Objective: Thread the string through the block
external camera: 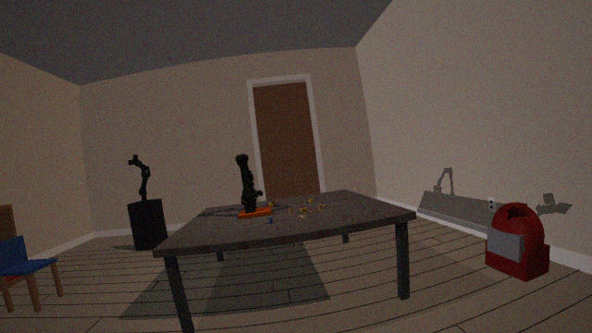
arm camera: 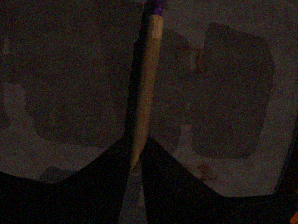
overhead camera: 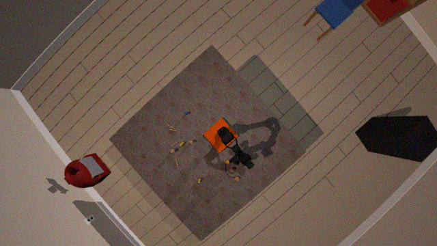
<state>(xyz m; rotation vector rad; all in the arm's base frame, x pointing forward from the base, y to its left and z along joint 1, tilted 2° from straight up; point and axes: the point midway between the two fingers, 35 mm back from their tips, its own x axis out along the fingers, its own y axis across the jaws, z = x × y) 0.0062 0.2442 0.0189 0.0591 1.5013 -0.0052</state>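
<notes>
My gripper tip is 40 mm short of the thin wooden stick and 10 mm below it. Round my gripper tip: purple string 60 mm ahead, 10 mm above; round wooden button 170 mm to the left, 150 mm ahead, 10 mm above; blue piece 570 mm to the right, 140 mm ahead, 10 mm above.
</notes>
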